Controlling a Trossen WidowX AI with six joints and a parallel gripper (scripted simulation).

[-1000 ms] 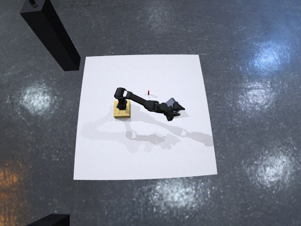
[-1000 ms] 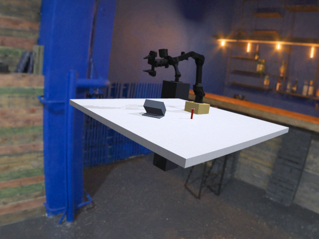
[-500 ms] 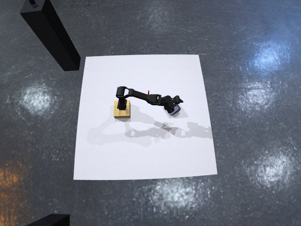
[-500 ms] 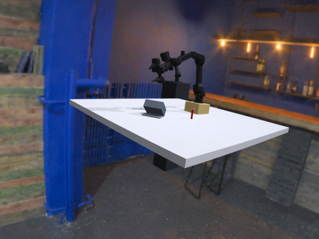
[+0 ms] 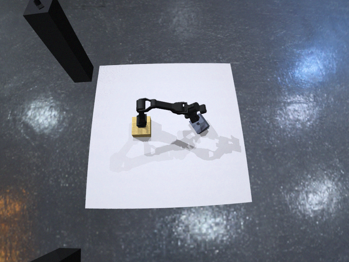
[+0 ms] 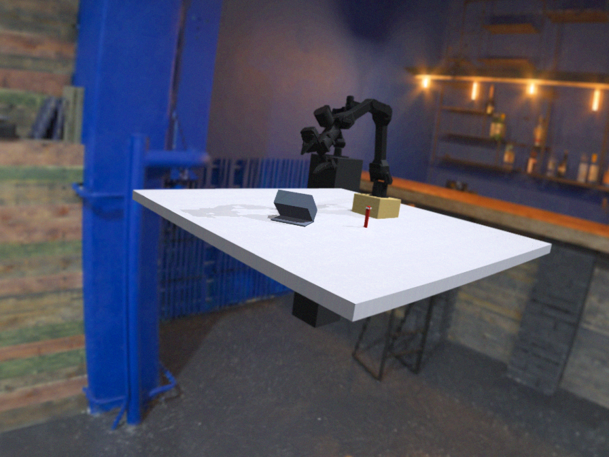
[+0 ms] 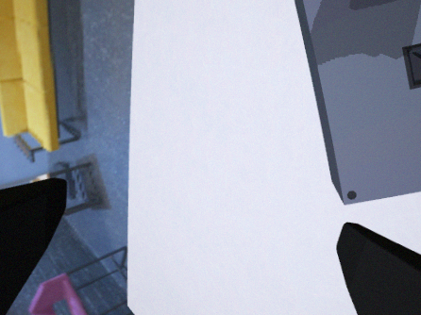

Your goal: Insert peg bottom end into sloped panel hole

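Right now my gripper tip is 210 mm past the red peg, 150 mm above it and 130 mm to the right of it. The rest, counted from my gripper tip: panel: 160 mm below, 30 mm to the right.
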